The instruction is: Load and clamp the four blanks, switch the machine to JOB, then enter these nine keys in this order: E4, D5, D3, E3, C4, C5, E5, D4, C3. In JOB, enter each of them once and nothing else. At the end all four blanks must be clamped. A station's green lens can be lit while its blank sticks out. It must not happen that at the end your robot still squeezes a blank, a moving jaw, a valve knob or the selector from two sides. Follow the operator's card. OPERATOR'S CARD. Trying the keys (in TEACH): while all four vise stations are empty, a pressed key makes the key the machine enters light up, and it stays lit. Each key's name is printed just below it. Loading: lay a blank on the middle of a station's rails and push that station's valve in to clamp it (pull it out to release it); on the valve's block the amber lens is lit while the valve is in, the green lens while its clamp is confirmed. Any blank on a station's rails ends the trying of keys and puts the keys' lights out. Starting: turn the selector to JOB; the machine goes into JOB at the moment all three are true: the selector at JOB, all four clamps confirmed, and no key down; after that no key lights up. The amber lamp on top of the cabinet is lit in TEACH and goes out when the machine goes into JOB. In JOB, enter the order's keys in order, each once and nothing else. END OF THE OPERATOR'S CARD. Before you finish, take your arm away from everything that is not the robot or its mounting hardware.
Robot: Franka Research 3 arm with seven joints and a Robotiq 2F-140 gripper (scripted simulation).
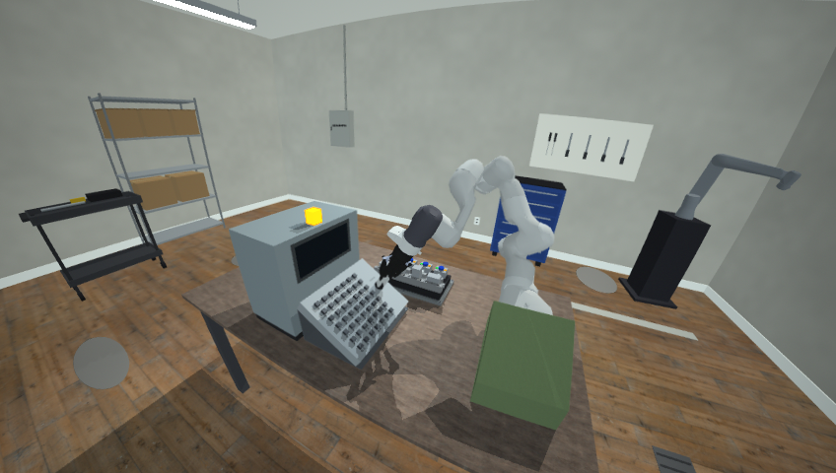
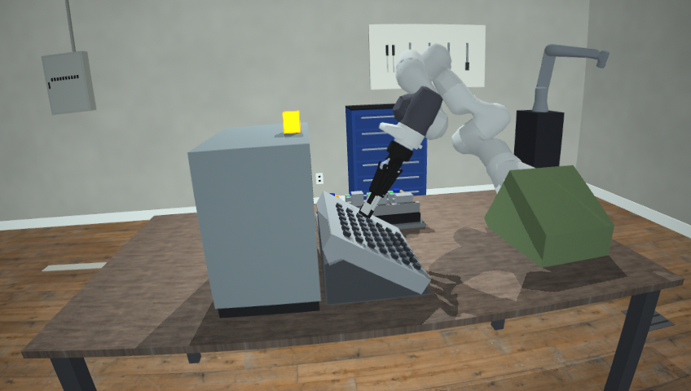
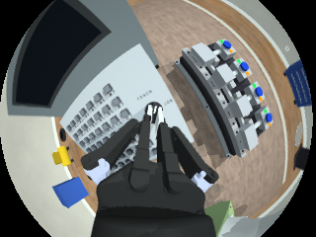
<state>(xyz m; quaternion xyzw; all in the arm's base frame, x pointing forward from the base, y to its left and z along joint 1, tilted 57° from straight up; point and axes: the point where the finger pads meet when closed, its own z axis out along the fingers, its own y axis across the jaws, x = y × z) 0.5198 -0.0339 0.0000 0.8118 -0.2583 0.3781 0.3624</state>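
Now: hand 2 cm short of the black selector knob, 1 cm to the left of it and 2 cm above it. Round my hand: key D3: 4 cm ahead, 19 cm to the left, 3 cm below; sloped keypad: 5 cm ahead, 11 cm to the left, 7 cm below.
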